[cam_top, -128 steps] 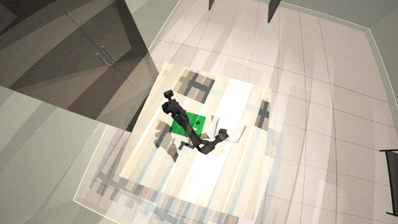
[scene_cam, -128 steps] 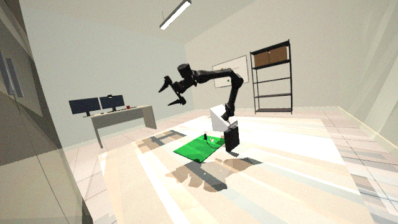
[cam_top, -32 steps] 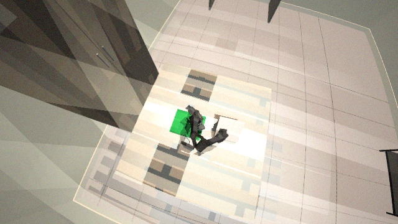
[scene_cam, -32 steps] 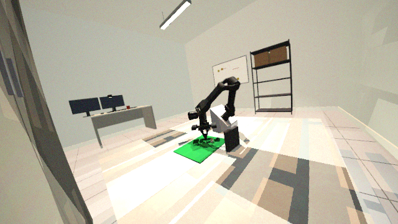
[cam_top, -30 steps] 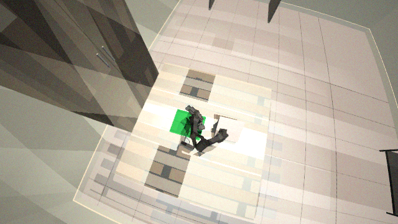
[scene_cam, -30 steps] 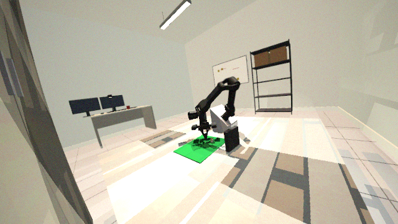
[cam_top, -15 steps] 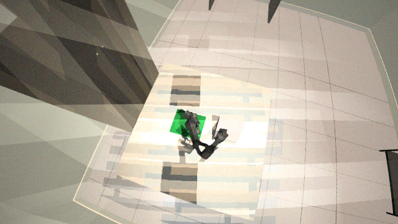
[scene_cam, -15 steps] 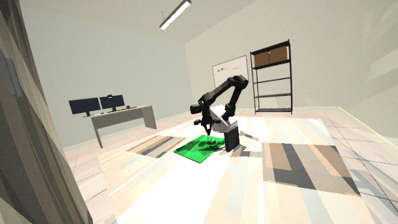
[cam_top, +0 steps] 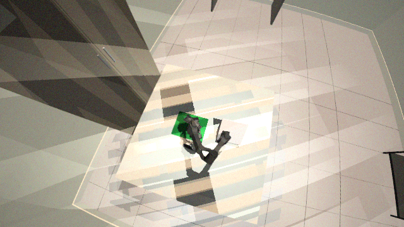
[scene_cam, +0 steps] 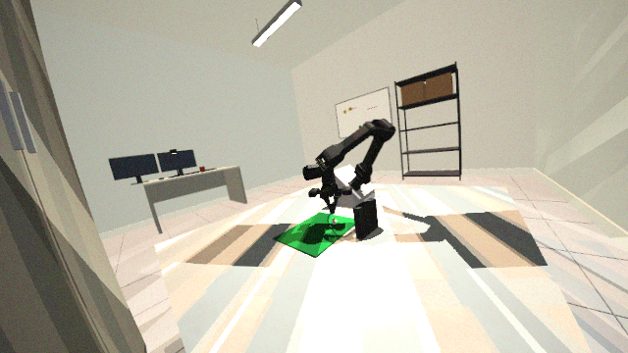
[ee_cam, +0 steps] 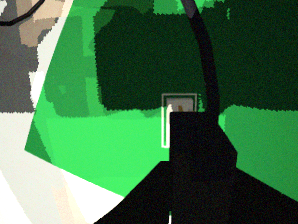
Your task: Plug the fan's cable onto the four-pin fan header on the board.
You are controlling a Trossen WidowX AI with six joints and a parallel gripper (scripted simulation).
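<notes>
My gripper tip is 6 cm above the four-pin fan header. Round my gripper tip: fan: 16 cm to the left, 3 cm ahead; fan plug: 1 cm ahead, 1 cm above; green board: 8 cm below, 8 cm ahead, 4 cm to the right.
</notes>
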